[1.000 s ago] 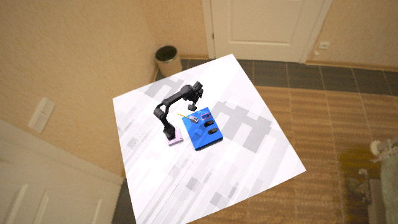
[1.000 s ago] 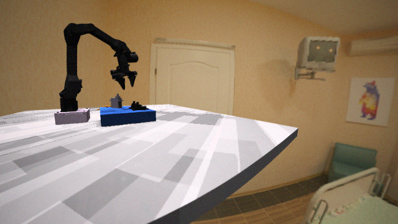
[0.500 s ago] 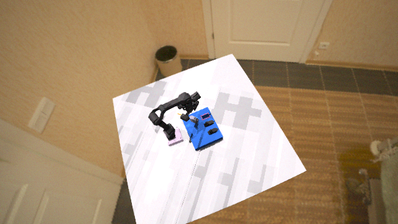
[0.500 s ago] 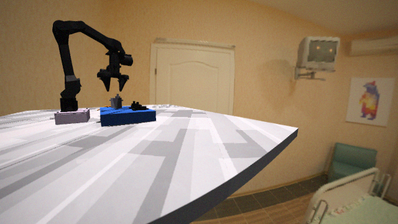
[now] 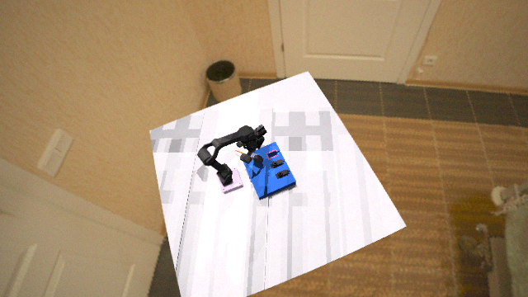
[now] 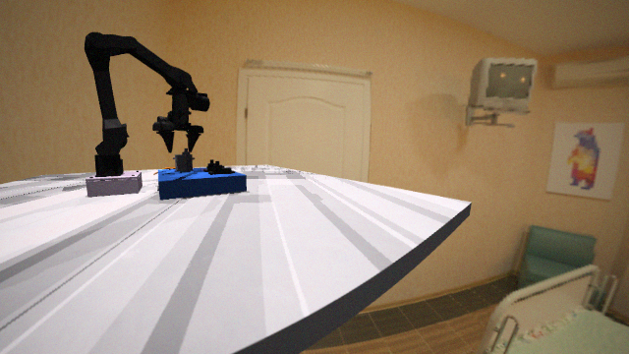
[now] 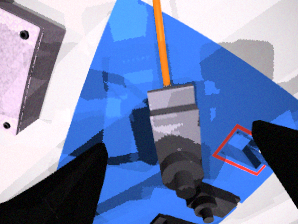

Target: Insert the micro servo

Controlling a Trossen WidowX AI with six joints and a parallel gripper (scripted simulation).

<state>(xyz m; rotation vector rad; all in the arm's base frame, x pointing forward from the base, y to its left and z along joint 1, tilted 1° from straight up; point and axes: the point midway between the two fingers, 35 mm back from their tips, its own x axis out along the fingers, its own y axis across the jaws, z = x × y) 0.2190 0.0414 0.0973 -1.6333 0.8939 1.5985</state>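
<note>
My gripper tip is 9 cm above the blue deck, 8 cm to the left of it and 1 cm past it.
</note>
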